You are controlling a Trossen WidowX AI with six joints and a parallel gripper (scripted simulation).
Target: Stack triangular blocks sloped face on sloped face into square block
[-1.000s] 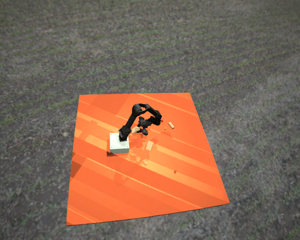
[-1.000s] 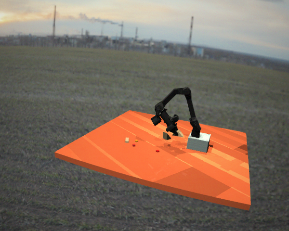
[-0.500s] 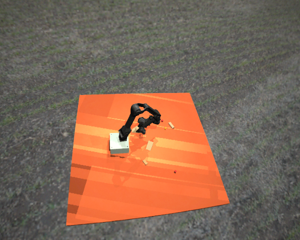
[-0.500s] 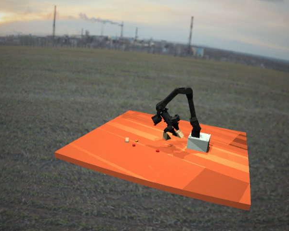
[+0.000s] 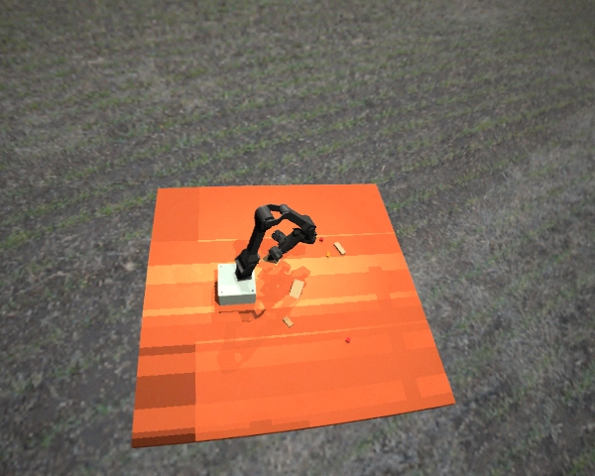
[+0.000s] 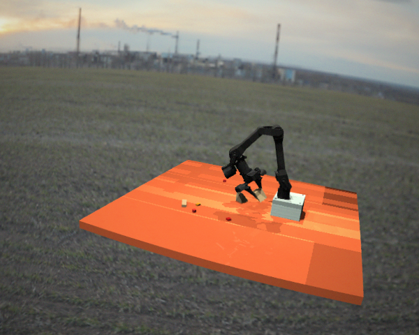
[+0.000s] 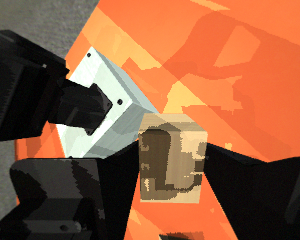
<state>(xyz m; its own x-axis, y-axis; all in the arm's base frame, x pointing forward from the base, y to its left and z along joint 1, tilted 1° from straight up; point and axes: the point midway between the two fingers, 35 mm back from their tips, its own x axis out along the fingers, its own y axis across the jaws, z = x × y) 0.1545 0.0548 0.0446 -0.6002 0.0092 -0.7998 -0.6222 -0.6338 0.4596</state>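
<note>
The tan block lies 20 mm ahead of my gripper tip, 280 mm to the right of it and 110 mm below it. From my gripper tip the other things lie so: tan triangular block: 10 mm above; then tan bar: 390 mm ahead, 60 mm to the left, 100 mm below; then yellow cube: 320 mm ahead, 30 mm to the left, 110 mm below.
</note>
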